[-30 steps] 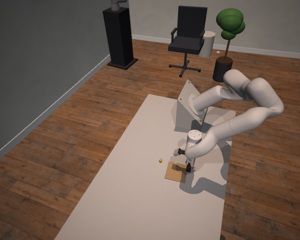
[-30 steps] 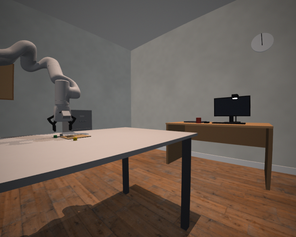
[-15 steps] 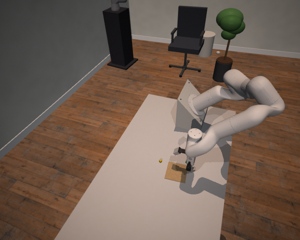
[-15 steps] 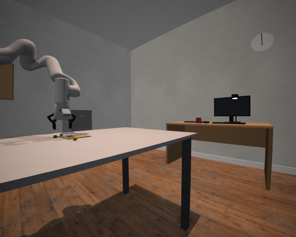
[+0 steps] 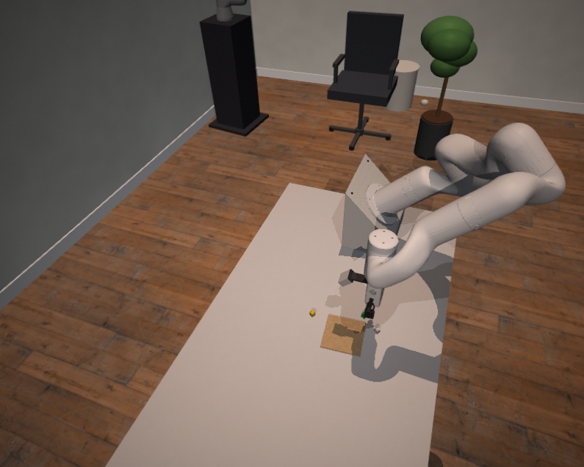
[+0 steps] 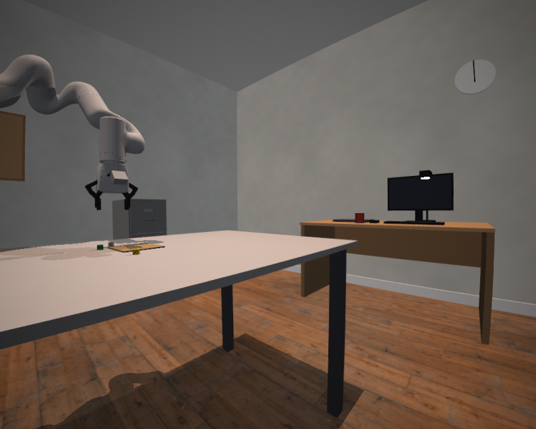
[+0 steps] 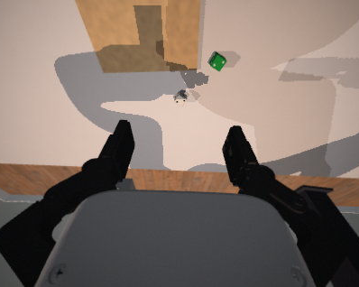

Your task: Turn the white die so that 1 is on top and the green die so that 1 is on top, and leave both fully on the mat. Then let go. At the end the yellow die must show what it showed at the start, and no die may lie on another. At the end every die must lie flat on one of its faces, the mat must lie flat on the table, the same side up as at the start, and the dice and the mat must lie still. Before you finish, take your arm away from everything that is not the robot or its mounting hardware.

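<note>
The white die lies 140 mm below my hand, 30 mm to the left of it and 10 mm behind it. Also, from my hand: mat (140 mm below, 70 mm to the right, 60 mm ahead); then yellow die (210 mm to the right, 140 mm below, 30 mm ahead); then green die (140 mm below, 50 mm behind, 30 mm to the right).
</note>
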